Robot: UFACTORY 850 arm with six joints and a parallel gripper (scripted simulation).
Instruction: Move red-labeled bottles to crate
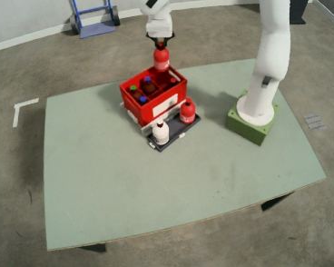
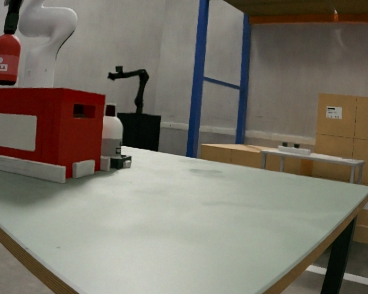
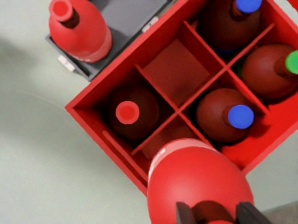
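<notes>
The red crate lies 250 mm below my hand, 80 mm to the left of it and 60 mm ahead of it. From my hand the other things lie so: white bottle: 300 mm to the left, 250 mm below, 60 mm ahead; dark grey tray: 320 mm below, 250 mm to the left, 10 mm behind; red-capped bottle: 250 mm below, 210 mm to the left, 90 mm behind.
</notes>
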